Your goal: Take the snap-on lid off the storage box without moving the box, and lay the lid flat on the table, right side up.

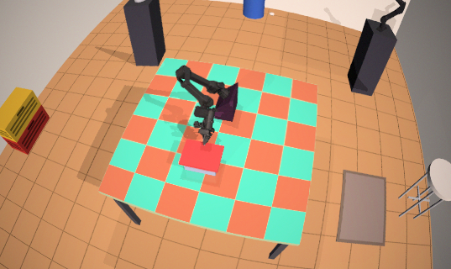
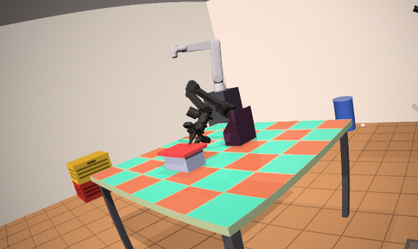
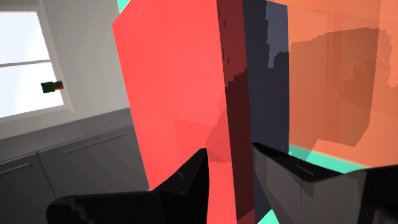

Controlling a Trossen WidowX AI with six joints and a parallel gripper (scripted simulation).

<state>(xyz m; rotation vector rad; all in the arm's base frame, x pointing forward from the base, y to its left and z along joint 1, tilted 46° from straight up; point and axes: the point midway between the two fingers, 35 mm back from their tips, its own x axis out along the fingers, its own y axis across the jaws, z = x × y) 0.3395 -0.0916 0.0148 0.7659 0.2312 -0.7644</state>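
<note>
The red lid is 70 mm ahead of my gripper tip and 10 mm to the right of it. Also, from my gripper tip: grey storage box: 70 mm ahead, 10 mm to the right, 40 mm below.
</note>
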